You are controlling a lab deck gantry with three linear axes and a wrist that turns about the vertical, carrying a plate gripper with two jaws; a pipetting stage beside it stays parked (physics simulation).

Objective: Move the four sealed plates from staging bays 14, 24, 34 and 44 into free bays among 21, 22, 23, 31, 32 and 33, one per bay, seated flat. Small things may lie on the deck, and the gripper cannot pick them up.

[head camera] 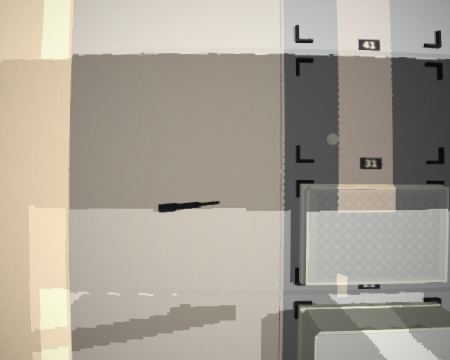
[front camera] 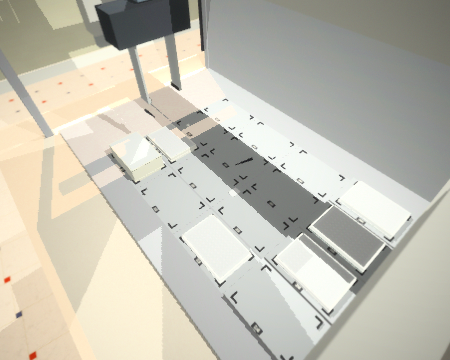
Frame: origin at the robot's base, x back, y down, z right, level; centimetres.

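Seen in the pictures: gripper, between the fingertips: (front camera: 161,93); robot's base, origin of its link: (front camera: 112,155).
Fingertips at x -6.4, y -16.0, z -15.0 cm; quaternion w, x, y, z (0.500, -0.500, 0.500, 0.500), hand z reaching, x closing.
Observation:
Offsets run from my fingertips to a thing's top centre. "spot": to the spot under its first point.
My gripper (front camera: 161,94) is open and empty, its jaws hanging beyond the column-1 end of the bays; it does not show in the head view. A plate @(dx +0.0, dy +14.5, dz +0.0 cm) (front camera: 170,143) (head camera: 375,240) lies in bay 21, looking flat within the corner marks. Three plates stand in staging: one in bay 24 @(spot: dx -50.1, dy +13.1, dz +0.9 cm) (front camera: 316,274), one in bay 34 @(spot: dx -49.6, dy +13.1, dz -10.0 cm) (front camera: 347,237) and one in bay 44 @(spot: dx -49.8, dy +13.1, dz -20.6 cm) (front camera: 375,209). Bay 14 @(spot: dx -49.9, dy +14.5, dz +10.1 cm) (front camera: 280,310) holds no plate. Bays 22, 23, 31, 32 and 33 hold no plates. A thin dark stick @(dx -18.8, dy +15.2, dz -10.4 cm) (front camera: 244,161) lies in bay 32. A small round disc @(dx +3.5, dy +15.6, dz -8.2 cm) (head camera: 332,139) lies in bay 31.
A tall pale block @(dx +0.0, dy +11.8, dz +10.7 cm) (front camera: 137,156) (head camera: 380,345) stands in bay 11, right beside the bay 21 plate. Another plate @(dx -32.8, dy +14.5, dz +10.7 cm) (front camera: 217,247) lies in bay 13. A dark tapered stick @(dx +16.1, dy +15.2, dz -2.4 cm) (front camera: 149,113) (head camera: 189,206) lies outside the bays. A small white square @(spot: dx -24.5, dy +15.9, dz -1.6 cm) (front camera: 233,192) lies between bays 22 and 23.

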